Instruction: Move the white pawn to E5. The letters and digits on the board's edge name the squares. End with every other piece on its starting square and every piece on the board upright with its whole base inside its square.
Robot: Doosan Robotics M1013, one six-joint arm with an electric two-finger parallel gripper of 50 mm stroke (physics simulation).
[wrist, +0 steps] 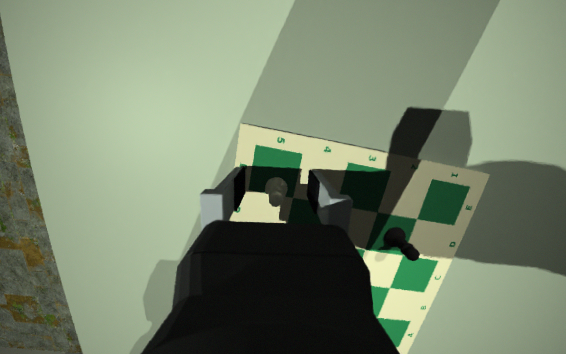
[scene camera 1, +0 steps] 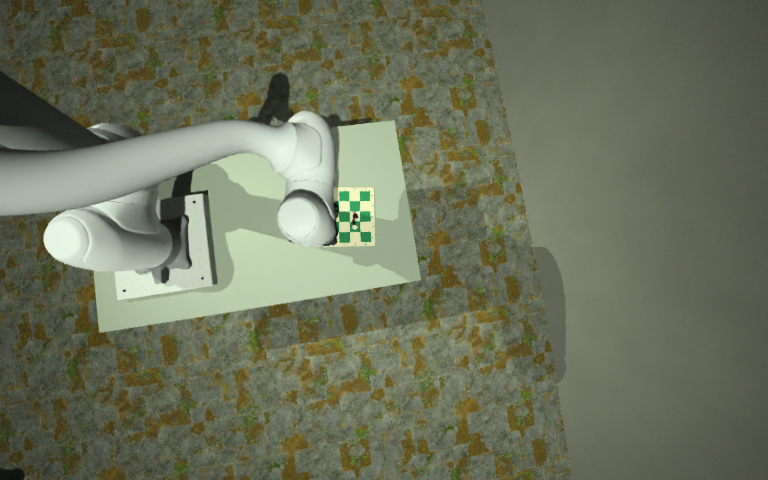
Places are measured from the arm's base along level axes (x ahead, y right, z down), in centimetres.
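Pixels of known places: gripper, between the fingertips: [wrist: 276, 181]; arm's base, origin of its link: [scene camera 1: 163, 245].
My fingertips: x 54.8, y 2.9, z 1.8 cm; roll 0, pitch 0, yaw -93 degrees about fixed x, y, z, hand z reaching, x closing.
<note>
For each thing: its middle in the pictures, then the offset to it from my fingertips. Level surfaces: height alone.
- white pawn, middle of its body: [wrist: 276, 194] dx +0.7, dy +0.0, dz -1.1 cm
- cream board, middle of its body: [wrist: 339, 262] [scene camera 1: 344, 216] dx +7.6, dy -6.7, dz +0.8 cm
- pale green table, height of its surface: dz +1.1 cm
The white pawn [wrist: 276, 189] looks upright on square E5, near its border with D5; its head hides part of that border, so I cannot tell if the whole base is inside. My gripper [wrist: 276, 181] is open around it, with a gap on each side. The black pawn [scene camera 1: 355, 217] [wrist: 396, 237] stands upright on D2. The green and cream board [scene camera 1: 370, 244] [wrist: 430, 169] shows its edge letters and digits in the wrist view. In the scene view the arm's wrist hides the white pawn, the fingers and the column 5 side of the board.
The board lies on a pale green table [scene camera 1: 370, 152] [wrist: 125, 100]. The robot's base plate [scene camera 1: 198, 243] is on the same table, left of the board. The arm [scene camera 1: 226, 147] reaches over the table, and its shadow falls across part of the board.
</note>
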